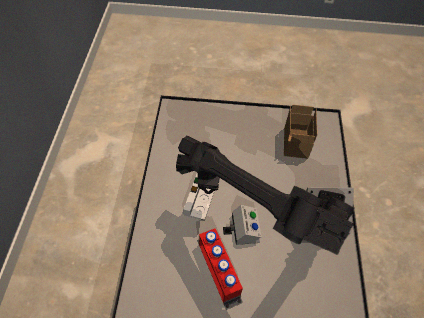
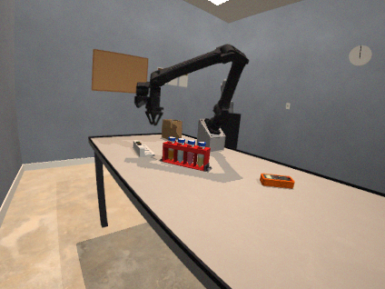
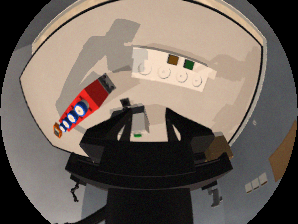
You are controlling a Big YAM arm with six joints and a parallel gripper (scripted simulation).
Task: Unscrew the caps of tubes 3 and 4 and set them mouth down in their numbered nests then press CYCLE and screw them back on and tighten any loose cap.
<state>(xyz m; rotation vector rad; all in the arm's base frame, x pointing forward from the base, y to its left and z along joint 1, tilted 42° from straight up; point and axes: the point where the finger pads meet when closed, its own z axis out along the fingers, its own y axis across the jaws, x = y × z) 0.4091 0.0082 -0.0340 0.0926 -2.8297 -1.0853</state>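
My gripper is now 16 cm to the right of the blue tube cap, 6 cm above it and 3 cm past it. The rest, counted from my hand: green key 17 cm behind, 10 cm below, 3 cm to the left; key housing 15 cm behind, 12 cm below, 6 cm to the left; blue key 18 cm behind, 10 cm below, 8 cm to the left.
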